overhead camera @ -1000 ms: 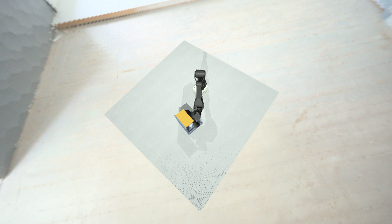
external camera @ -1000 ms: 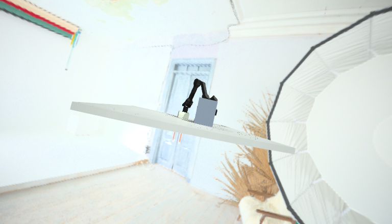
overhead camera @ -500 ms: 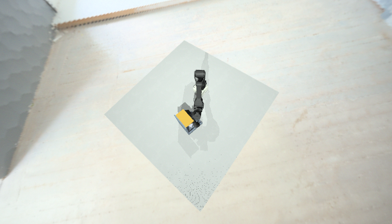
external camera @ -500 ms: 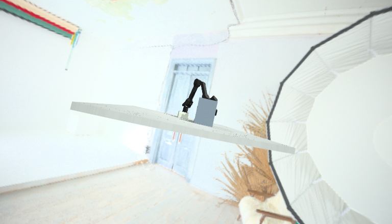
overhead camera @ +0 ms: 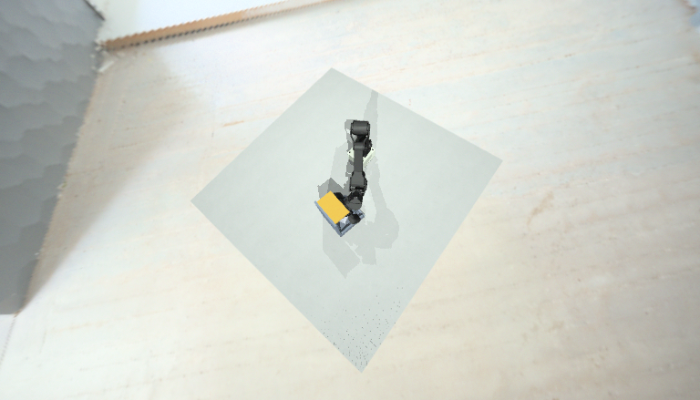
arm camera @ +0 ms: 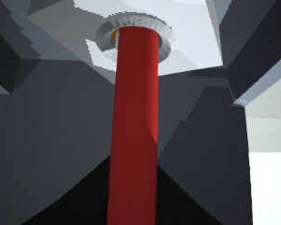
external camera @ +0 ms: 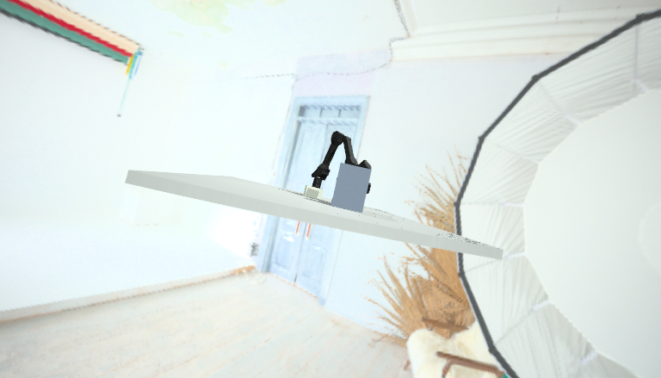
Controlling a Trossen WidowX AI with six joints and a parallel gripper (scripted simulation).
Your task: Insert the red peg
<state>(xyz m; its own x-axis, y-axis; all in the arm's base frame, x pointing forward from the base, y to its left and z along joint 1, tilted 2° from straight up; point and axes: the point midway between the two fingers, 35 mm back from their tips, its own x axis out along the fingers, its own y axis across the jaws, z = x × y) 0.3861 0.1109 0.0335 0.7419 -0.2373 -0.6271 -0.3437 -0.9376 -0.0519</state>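
Right now the red peg is 3 cm behind my gripper tip, 1 cm to the left of it and 1 cm below it. Round my gripper tip: orange roof (14 cm above, 1 cm to the right, 1 cm behind); then dark box wall (4 cm above, 3 cm ahead, 2 cm to the right).
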